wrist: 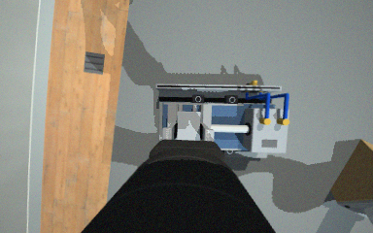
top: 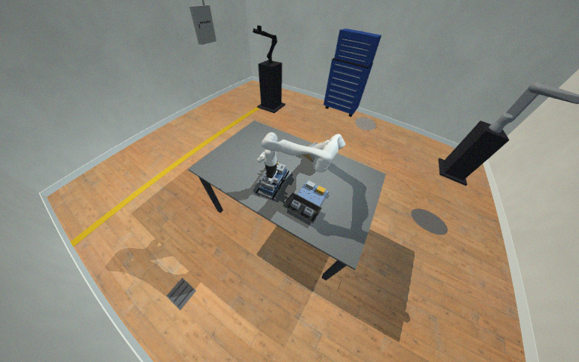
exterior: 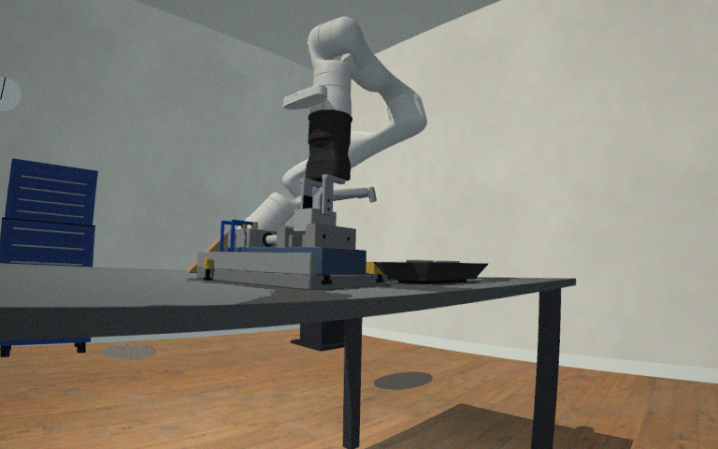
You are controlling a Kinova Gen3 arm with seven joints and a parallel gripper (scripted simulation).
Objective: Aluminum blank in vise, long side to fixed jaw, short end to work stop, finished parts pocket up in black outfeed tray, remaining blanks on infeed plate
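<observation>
The gray blank lies 30 mm below my hand. From my hand the other things lie so: yellow brass blank 170 mm behind, 360 mm to the left, 110 mm below.
</observation>
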